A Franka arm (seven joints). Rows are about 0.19 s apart.
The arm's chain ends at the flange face. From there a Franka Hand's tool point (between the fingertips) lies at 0.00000 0.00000 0.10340 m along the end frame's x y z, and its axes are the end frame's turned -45 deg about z.
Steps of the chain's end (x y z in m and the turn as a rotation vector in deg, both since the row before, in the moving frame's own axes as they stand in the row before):
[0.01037, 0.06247, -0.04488, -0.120, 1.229, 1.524]
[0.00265, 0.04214, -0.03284, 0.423, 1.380, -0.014]
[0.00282, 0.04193, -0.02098, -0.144, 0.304, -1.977]
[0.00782, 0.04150, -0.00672, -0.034, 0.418, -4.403]
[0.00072, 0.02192, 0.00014, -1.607, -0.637, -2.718]
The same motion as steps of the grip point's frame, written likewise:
[-0.03545, 0.05325, -0.04490, -0.954, 0.784, 1.524]
[-0.02562, 0.03289, -0.03287, -0.677, 1.275, -0.014]
[-0.02744, 0.03221, -0.02098, -0.317, 0.113, -1.977]
[-0.02330, 0.03543, -0.00672, -0.320, 0.272, -4.403]
[-0.01782, 0.01731, 0.00009, -0.686, -1.587, -2.718]

